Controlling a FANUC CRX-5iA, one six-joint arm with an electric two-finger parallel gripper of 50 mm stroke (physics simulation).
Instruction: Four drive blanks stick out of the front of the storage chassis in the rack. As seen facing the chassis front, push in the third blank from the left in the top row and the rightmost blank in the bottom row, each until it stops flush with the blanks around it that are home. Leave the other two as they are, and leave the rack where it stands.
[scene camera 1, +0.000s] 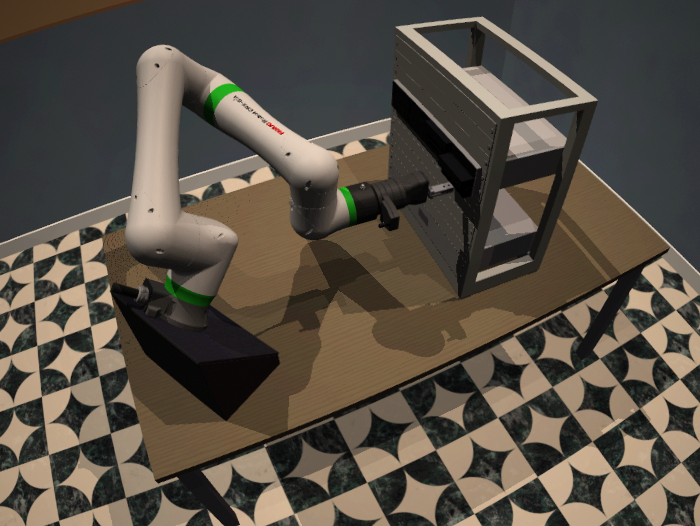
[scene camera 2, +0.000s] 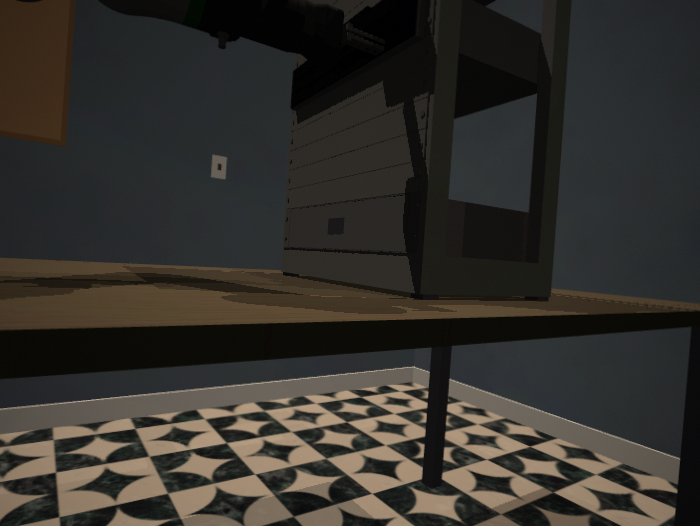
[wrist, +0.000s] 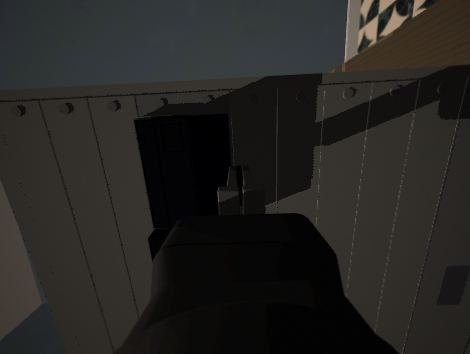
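Where they show: gripper, fingertip midpoint: (scene camera 1: 451, 186) (scene camera 2: 380, 48) (wrist: 239, 178); arm's base at its link origin: (scene camera 1: 178, 316).
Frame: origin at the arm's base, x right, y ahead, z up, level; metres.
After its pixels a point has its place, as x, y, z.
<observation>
The storage chassis (scene camera 1: 415, 124) @[-0.316, 0.702, 0.205] (scene camera 2: 316, 79) @[-0.343, 0.700, 0.211] (wrist: 172, 175) @[-0.068, 0.698, 0.227] is a black band across the rack's front, very dark in all views. A black blank (scene camera 1: 459, 169) @[-0.067, 0.717, 0.237] (wrist: 156, 243) @[-0.141, 0.707, 0.258] sticks out towards its right part; in the wrist view it is partly hidden behind the gripper body. My gripper (scene camera 1: 451, 186) @[-0.078, 0.709, 0.175] (scene camera 2: 382, 47) @[-0.078, 0.709, 0.175] (wrist: 239, 178) @[-0.078, 0.709, 0.175] is shut and empty. Its fingertips point at the chassis front, low near the bottom row's right part, below the protruding blank in scene camera 1. Whether they touch a blank is too dark to tell. The other protruding blanks cannot be made out clearly.
The grey rack (scene camera 1: 537, 60) @[-0.237, 0.998, 0.422] (scene camera 2: 441, 169) @[0.000, 0.780, -0.010] stands upright on the wooden table (scene camera 1: 362, 361) @[0.120, 0.430, -0.196] (scene camera 2: 169, 311) @[0.157, 0.423, -0.196]. Grey slotted panels (scene camera 1: 418, 169) @[-0.303, 0.718, 0.053] (scene camera 2: 350, 152) @[-0.211, 0.729, 0.044] (wrist: 345, 200) @[-0.124, 0.740, 0.059] lie below the chassis, and more lie above it. Bolt heads line the rack's side rail beside the fingers.
</observation>
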